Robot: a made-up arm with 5 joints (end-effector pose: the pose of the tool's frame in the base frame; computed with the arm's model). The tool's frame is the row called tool. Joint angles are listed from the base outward.
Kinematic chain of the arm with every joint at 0, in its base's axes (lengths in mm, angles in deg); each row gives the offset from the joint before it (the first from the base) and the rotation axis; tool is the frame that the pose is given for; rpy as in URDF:
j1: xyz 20 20 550 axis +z
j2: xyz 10 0 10 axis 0 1 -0.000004
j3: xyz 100 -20 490 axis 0 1 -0.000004
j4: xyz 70 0 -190 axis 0 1 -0.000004
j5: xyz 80 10 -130 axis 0 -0.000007 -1
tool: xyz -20 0 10 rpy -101.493 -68.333 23.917
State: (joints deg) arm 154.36 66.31 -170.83 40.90 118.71
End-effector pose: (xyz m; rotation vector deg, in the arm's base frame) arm -0.7158 0.3648 0.8077 -26.23 -21.79 -7.25
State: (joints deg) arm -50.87 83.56 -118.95 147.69 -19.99
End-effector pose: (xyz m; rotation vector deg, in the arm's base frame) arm 0.3483 -0.4103 0.3901 -35.11 46.08 -13.96
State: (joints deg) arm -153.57 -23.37 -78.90 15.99 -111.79
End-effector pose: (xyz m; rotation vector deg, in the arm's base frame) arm -0.1751 -0.0451 1.2377 -146.76 -9.82 19.29
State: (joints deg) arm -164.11 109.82 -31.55 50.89 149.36
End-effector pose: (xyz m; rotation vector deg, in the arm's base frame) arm -0.0865 -0.0105 0.1930 -12.37 137.42 73.97
